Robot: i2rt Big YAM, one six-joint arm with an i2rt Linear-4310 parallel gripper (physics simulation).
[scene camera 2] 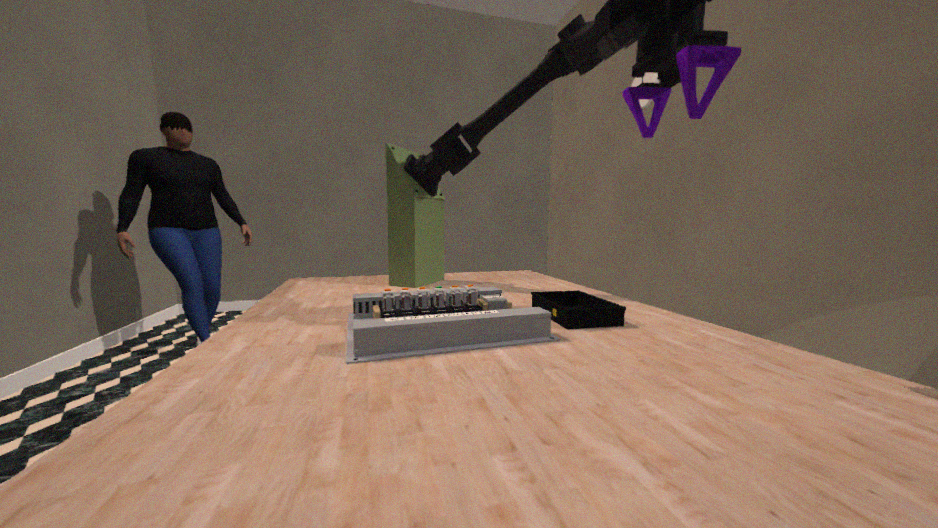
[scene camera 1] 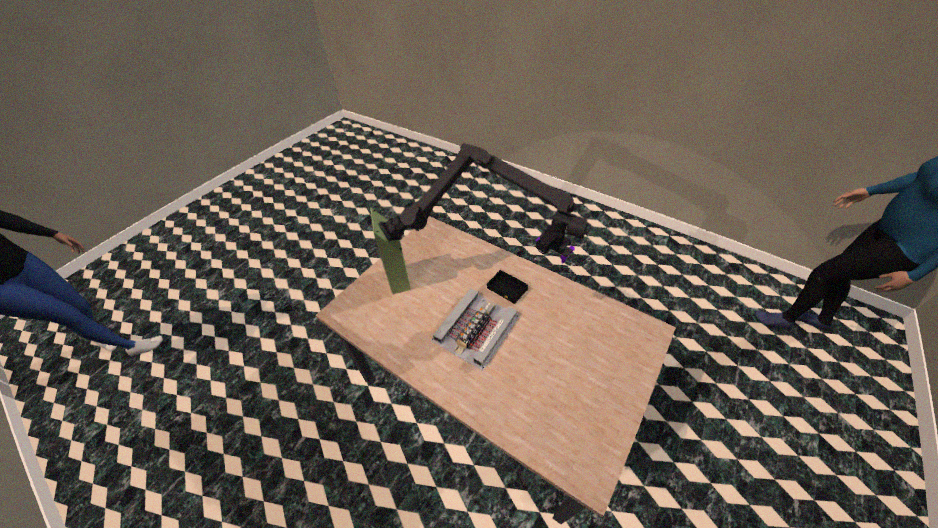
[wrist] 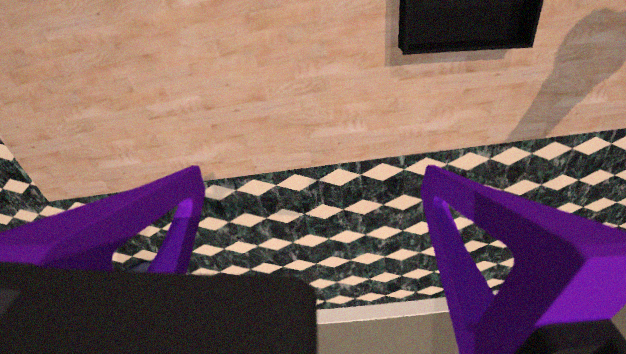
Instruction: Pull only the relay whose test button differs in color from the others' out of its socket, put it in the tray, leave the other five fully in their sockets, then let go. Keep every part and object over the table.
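Places are measured from the arm's base along level axes (x ahead, y right, z down), in centimetres.
Pixels of known places: gripper, fingertip midpoint: (scene camera 2: 669, 129) (scene camera 1: 553, 257) (wrist: 312, 177); arm's base at its link origin: (scene camera 2: 420, 177) (scene camera 1: 389, 232).
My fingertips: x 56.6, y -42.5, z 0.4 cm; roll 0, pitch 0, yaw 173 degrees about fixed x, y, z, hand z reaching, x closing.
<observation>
Ahead of a thing's pixels: the offset from my fingertips to its top centre. "pt": to the spot under its first point. Level surfaces: height alone.
Six relays with clear bodies stand in a row in sockets on a grey panel @[pt dx -1.7, dy +44.4, dz +31.1 cm] (scene camera 1: 467, 356) (scene camera 2: 452, 332). In scene camera 2, the fourth relay from the left (scene camera 2: 439, 299) has a green test button; the other five buttons look orange. All six stand at similar height; their exact seating cannot be told. The black tray @[dx -17.6, dy +7.0, dz +27.8 cm] (scene camera 1: 507, 284) (scene camera 2: 590, 319) (wrist: 467, 25) lies beside the panel, and no relay shows in it. My gripper (scene camera 1: 552, 249) (scene camera 2: 672, 127) (wrist: 312, 177) is open, with nothing between its purple fingers. It hangs high, well above and away from the relays and tray.
The arm is mounted on a green post (scene camera 1: 393, 268) (scene camera 2: 427, 242) at one end of the wooden table @[dz +31.4 cm] (scene camera 1: 557, 393) (scene camera 2: 525, 426) (wrist: 200, 90). Grey ducts @[dx -20.0, dy +35.7, dz +27.1 cm] (scene camera 1: 459, 314) flank the relay row. The table's edge crosses the wrist view near the fingertips. Two people stand beyond the table.
</observation>
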